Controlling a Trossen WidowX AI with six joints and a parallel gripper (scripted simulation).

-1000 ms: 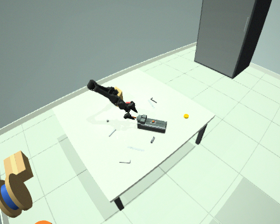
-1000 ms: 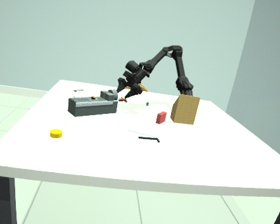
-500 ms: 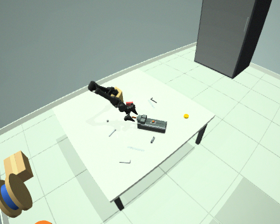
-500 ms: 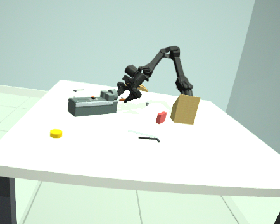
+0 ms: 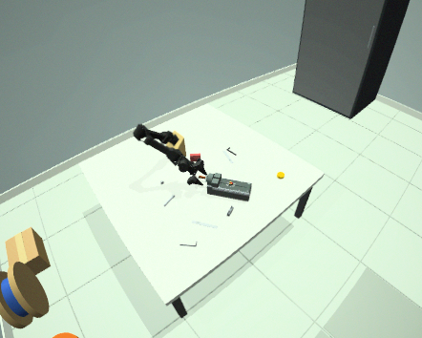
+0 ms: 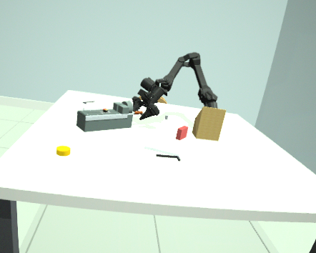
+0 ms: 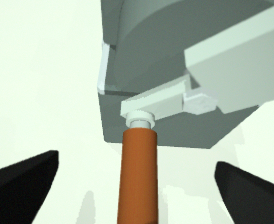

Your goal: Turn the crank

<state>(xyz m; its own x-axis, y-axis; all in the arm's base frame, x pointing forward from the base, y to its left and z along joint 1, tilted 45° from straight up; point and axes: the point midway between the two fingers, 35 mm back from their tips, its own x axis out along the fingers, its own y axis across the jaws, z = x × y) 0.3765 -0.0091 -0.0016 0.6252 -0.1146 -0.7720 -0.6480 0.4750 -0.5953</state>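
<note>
Right now the orange crank handle is 2 cm above my gripper tip, 1 cm to the right of it and 1 cm behind it. The rest, counted from my gripper tip: yellow disc 45 cm to the left, 21 cm ahead, 4 cm below; then black hex key 33 cm to the left, 20 cm behind, 4 cm below; then red pointer 14 cm ahead, 10 cm to the left, 4 cm above.
</note>
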